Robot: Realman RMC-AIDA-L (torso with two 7-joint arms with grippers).
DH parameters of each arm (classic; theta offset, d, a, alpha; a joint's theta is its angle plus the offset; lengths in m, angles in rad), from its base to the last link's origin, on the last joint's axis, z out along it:
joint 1: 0 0.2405 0 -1.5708
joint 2: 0 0 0 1.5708
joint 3: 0 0.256 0 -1.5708
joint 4: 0 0 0 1.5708
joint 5: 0 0.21 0 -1.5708
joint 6: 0 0 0 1.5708
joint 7: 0 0.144 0 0
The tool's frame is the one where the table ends.
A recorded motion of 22 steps. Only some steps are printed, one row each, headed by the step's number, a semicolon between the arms.
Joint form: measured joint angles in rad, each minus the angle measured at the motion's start. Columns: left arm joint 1, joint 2, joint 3, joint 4, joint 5, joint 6, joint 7; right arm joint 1, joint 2, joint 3, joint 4, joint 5, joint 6, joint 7.
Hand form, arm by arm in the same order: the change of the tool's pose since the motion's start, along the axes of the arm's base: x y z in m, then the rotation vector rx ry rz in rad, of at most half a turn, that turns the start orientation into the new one. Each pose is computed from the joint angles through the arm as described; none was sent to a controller.
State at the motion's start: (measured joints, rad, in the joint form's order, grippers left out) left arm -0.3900 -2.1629 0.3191 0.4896 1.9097 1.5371 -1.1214; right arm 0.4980 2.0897 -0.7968 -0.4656 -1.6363 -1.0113 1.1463
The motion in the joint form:
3: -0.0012 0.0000 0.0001 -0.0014 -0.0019 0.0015 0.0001; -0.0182 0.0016 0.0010 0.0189 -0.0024 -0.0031 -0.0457
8: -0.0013 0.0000 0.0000 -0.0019 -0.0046 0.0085 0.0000; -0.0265 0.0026 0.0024 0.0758 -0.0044 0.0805 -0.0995
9: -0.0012 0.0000 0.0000 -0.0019 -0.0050 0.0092 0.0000; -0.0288 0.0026 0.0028 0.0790 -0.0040 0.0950 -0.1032
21: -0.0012 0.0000 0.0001 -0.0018 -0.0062 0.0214 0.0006; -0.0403 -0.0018 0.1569 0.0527 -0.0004 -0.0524 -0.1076
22: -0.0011 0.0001 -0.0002 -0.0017 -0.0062 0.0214 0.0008; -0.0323 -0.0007 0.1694 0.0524 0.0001 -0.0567 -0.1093
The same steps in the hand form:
3: 0.0006 0.0003 0.0000 0.0005 -0.0028 -0.0019; 0.0078 -0.0092 -0.0050 -0.0074 -0.0230 0.0025
8: 0.0016 0.0000 0.0003 0.0012 -0.0085 -0.0072; 0.0269 -0.0178 -0.0154 -0.0081 -0.0857 -0.0650
9: 0.0017 -0.0001 0.0004 0.0014 -0.0090 -0.0076; 0.0299 -0.0186 -0.0155 -0.0045 -0.0953 -0.0775
21: 0.0033 -0.0008 0.0007 0.0002 -0.0157 -0.0179; 0.0238 -0.0179 0.0104 0.0882 0.0346 -0.0410
22: 0.0032 -0.0008 0.0008 0.0006 -0.0155 -0.0178; 0.0211 -0.0151 0.0118 0.0969 0.0419 -0.0348

